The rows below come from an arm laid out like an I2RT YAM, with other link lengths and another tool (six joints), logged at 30 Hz.
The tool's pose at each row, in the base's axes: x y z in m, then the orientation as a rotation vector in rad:
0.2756 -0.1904 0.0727 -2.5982 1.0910 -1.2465
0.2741 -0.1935 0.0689 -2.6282 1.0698 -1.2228
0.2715 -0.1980 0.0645 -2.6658 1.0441 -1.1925
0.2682 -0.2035 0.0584 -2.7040 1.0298 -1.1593
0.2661 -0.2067 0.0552 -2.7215 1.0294 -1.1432
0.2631 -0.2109 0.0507 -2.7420 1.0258 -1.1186
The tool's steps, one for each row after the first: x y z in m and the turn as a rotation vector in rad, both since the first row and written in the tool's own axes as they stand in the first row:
-0.0012 0.0045 0.0022 -0.0075 -0.0182 -0.0213
-0.0024 0.0108 0.0044 -0.0180 -0.0409 -0.0478
-0.0044 0.0188 0.0075 -0.0355 -0.0634 -0.0696
-0.0054 0.0235 0.0089 -0.0469 -0.0732 -0.0770
-0.0071 0.0299 0.0108 -0.0584 -0.0889 -0.0861

